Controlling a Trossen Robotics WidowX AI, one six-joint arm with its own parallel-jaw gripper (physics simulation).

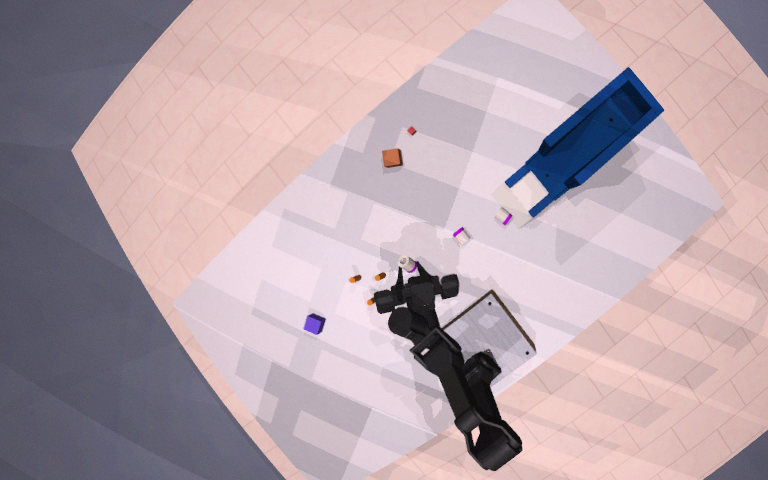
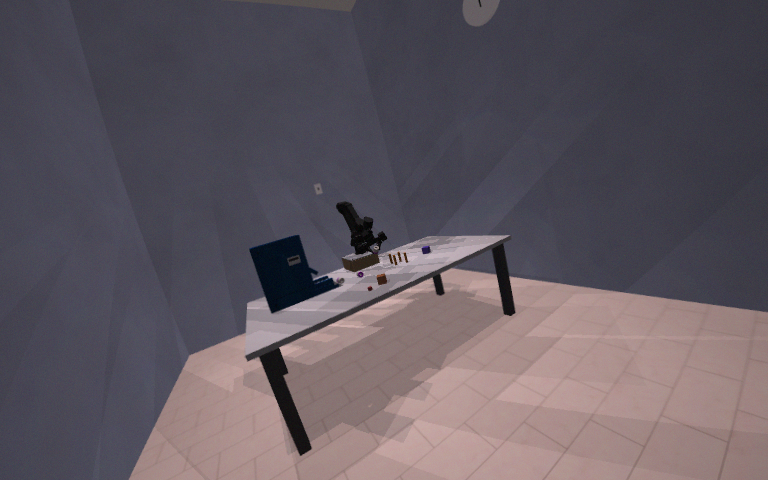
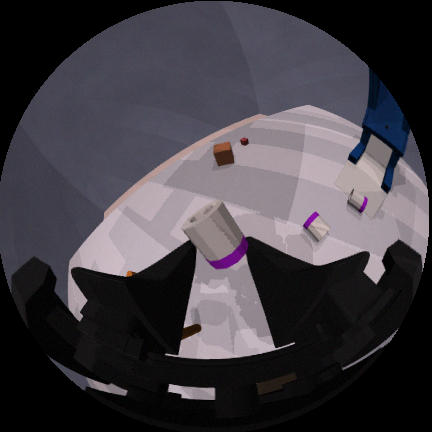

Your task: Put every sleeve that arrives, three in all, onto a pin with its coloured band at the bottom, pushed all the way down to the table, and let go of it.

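My gripper (image 1: 408, 266) (image 3: 220, 243) is shut on a pale sleeve (image 1: 404, 262) (image 2: 376, 248) (image 3: 214, 231), holding it above the table with its open end up and purple band at the lower end. A second sleeve (image 1: 462, 237) (image 2: 360, 274) (image 3: 318, 228) lies on the table. A third sleeve (image 1: 501, 215) (image 2: 339, 280) (image 3: 356, 201) lies by the chute's mouth. Upright orange-brown pins show bare: one pin (image 1: 355, 278), another pin (image 1: 380, 276) and a pin (image 1: 370, 301) (image 3: 191, 331) partly covered by the gripper. The arm hides another from above.
A blue chute (image 1: 589, 141) (image 2: 283, 283) (image 3: 386, 117) stands at the right. An orange block (image 1: 391, 157) (image 2: 381, 279) (image 3: 223, 154) and small red cube (image 1: 411, 130) (image 2: 369, 288) (image 3: 244, 141) lie apart. A purple block (image 1: 314, 323) (image 2: 425, 249) is beyond the pins. A grey-topped box (image 1: 504, 328) (image 2: 362, 263) stands beside the arm.
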